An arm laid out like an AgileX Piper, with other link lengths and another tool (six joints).
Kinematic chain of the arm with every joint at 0, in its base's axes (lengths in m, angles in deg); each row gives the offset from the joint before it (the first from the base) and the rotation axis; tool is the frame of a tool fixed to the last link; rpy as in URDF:
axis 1: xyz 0 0 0.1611 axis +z
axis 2: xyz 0 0 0 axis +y
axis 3: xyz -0.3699 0 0.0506 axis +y
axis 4: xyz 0.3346 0 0.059 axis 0.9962 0 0.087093
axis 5: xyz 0 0 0 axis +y
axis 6: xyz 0.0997 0 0.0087 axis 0.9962 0 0.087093
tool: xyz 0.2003 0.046 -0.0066 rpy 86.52 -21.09 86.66
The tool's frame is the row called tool.
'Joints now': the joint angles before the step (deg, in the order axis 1, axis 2, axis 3, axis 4, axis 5, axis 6). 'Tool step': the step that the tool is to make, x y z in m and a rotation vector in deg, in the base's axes. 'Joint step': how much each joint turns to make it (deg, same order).
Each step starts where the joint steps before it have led.
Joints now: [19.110 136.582 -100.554 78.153 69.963 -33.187]
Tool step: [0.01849 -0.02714 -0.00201 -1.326 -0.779 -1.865]
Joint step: [-2.709 -0.521 0.000 -1.789 -0.001 0.200]
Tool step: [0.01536 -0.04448 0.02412 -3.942 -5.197 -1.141]
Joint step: [-3.711 -4.586 0.000 -5.931 0.001 0.601]
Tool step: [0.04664 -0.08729 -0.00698 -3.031 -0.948 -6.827]
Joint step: [-8.184 -0.811 -0.002 -3.543 0.000 0.376]
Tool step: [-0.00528 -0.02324 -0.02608 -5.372 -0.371 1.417]
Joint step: [-1.108 -0.001 0.001 -5.947 0.000 0.000]
